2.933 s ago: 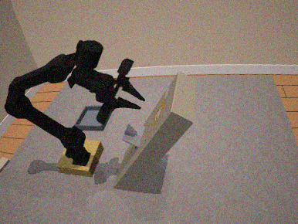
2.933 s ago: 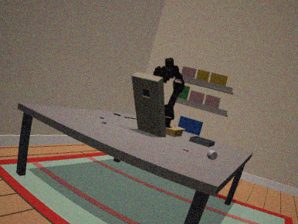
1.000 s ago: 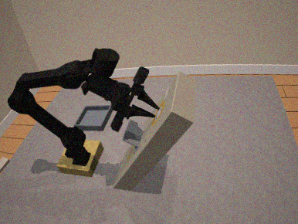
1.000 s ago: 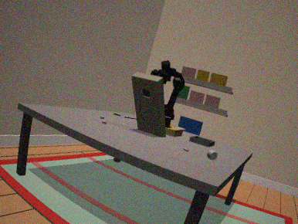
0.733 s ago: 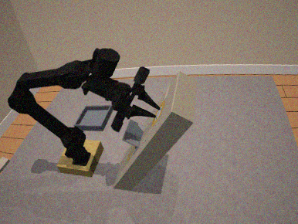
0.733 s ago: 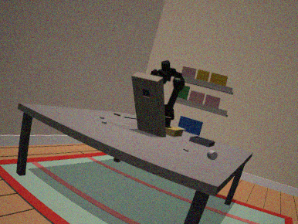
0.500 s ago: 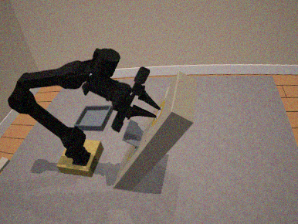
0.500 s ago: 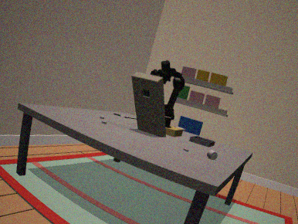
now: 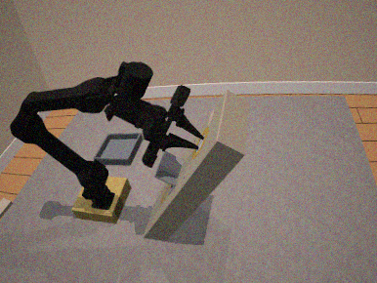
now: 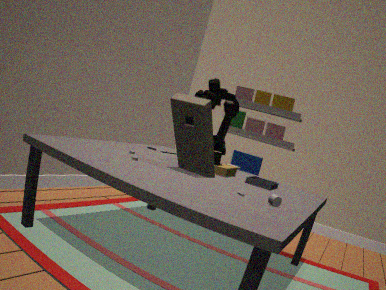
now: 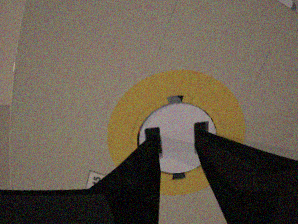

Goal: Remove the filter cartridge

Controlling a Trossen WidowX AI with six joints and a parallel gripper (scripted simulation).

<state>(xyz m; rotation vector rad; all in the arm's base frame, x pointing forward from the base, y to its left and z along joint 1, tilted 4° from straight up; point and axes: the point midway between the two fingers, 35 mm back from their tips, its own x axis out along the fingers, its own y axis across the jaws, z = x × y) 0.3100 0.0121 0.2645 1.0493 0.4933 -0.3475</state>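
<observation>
My gripper tip is now 1 cm short of the round filter cartridge and 1 cm above it. Also, from my gripper tip: shallow tray (41 cm behind, 29 cm to the left, 27 cm below); grey bracket (9 cm behind, 10 cm below).
</observation>
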